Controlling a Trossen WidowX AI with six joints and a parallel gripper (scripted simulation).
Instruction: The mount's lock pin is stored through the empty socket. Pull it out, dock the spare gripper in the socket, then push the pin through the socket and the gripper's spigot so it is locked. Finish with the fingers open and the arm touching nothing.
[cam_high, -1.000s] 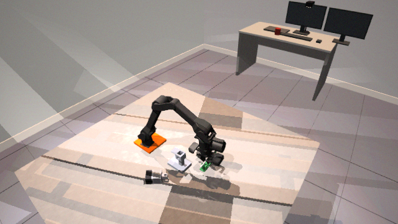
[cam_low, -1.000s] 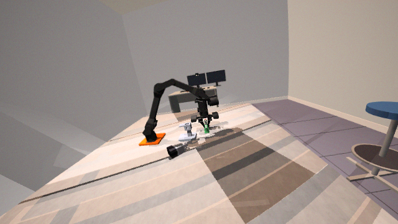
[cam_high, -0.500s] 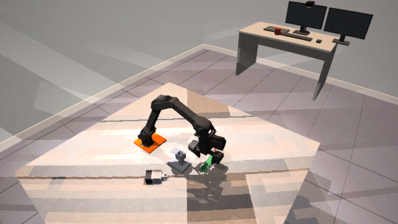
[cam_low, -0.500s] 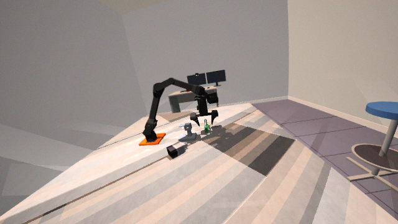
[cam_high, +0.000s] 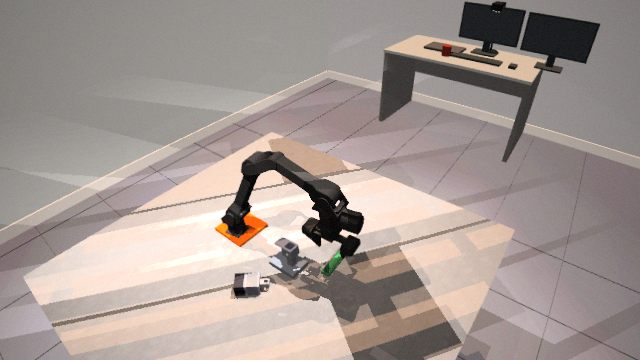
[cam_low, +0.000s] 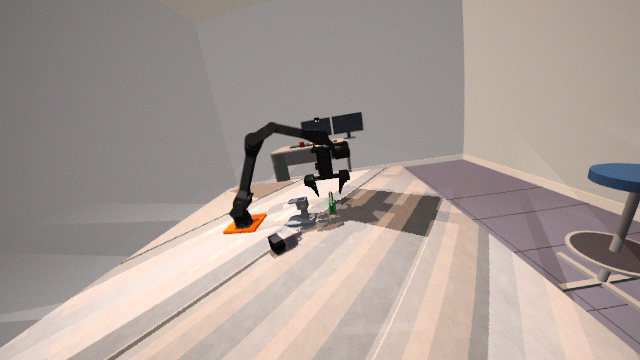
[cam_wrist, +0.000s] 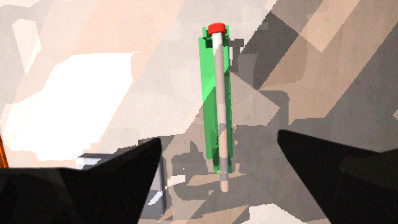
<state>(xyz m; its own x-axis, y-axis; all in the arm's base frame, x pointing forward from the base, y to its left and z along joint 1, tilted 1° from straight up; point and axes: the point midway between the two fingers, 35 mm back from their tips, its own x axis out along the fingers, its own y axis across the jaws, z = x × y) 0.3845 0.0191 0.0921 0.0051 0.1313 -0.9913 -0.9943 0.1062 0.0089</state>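
Right now the green rack is 4 cm below my gripper tip, 2 cm to the left of it and 1 cm ahead of it. From my gripper tip the other things lie so: spare gripper (20 cm to the right, 18 cm behind, 4 cm below); grey mount (13 cm behind, 6 cm to the right, 2 cm below).
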